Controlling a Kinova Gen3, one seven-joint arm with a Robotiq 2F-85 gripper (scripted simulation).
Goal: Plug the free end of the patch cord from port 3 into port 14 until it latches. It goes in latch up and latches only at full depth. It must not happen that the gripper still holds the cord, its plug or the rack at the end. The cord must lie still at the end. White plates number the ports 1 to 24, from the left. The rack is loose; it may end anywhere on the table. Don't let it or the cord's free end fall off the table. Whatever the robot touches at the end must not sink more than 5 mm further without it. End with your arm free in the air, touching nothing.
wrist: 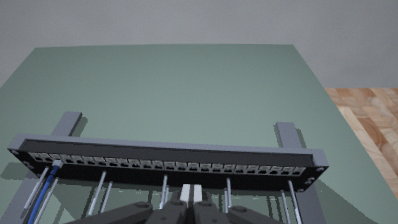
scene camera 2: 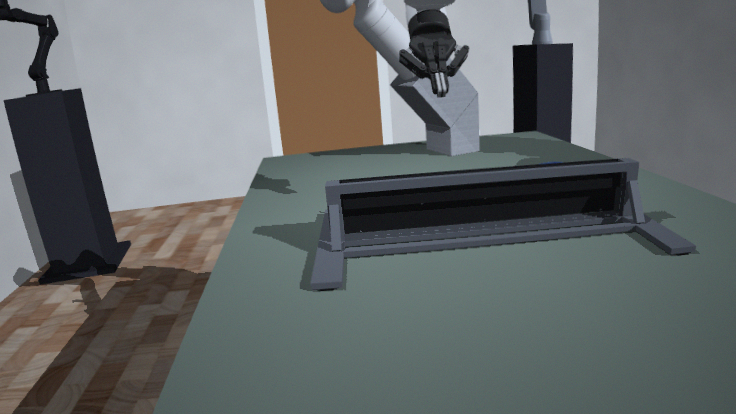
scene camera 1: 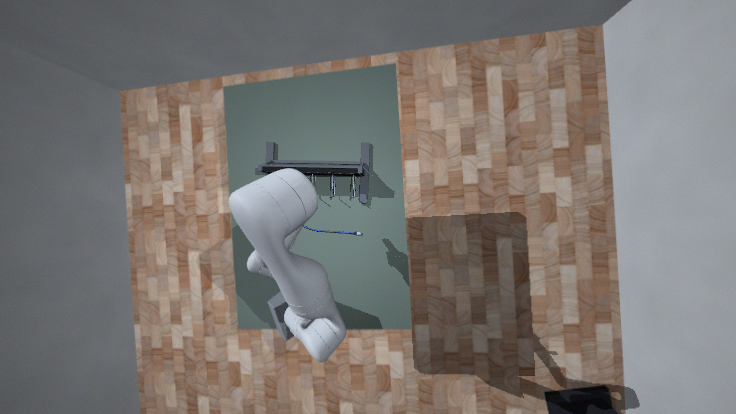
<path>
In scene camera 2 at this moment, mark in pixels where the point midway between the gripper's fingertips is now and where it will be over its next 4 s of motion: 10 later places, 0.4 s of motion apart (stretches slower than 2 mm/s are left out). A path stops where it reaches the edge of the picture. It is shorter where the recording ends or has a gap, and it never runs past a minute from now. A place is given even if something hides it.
My gripper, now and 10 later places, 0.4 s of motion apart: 442,94; 448,124; 449,148; 448,150; 444,142; 437,113; 434,89; 436,81; 424,87; 380,110; 359,118
</path>
